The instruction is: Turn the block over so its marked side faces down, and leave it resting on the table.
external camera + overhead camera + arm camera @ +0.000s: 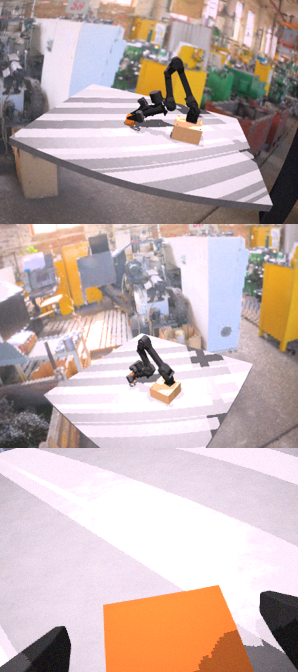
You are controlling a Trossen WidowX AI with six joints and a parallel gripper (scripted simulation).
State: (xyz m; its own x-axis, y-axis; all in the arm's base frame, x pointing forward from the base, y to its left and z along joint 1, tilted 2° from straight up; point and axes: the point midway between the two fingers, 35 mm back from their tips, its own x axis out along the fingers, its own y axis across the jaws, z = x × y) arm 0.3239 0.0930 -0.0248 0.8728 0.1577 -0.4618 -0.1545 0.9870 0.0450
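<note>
Now: the orange block 3 cm behind my gripper tip and 2 cm below it.
</note>
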